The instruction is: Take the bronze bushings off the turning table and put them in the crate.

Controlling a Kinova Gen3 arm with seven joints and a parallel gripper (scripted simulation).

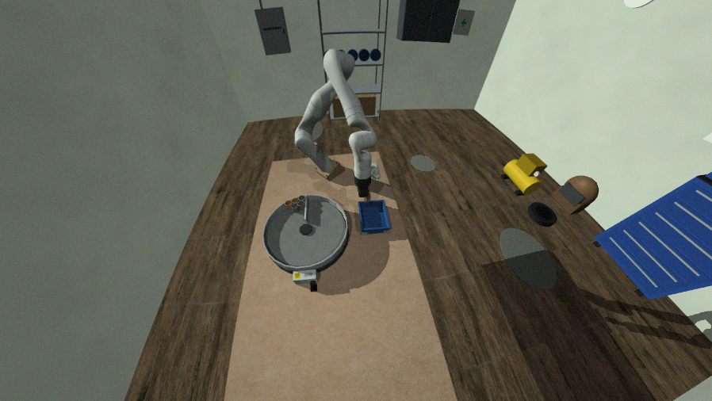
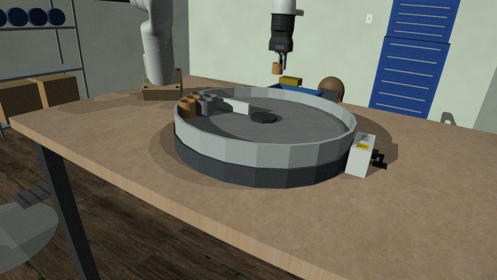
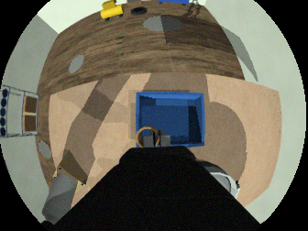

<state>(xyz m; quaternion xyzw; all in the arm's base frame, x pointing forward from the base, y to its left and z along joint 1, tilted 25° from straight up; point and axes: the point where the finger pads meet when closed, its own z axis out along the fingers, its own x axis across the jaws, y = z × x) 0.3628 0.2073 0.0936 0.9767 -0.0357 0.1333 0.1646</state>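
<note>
My gripper is now 40 mm short of the blue crate, 20 mm to the right of it and 120 mm above it. Also, from my hand: grey turning table (50 mm ahead, 330 mm to the right, 90 mm below).
</note>
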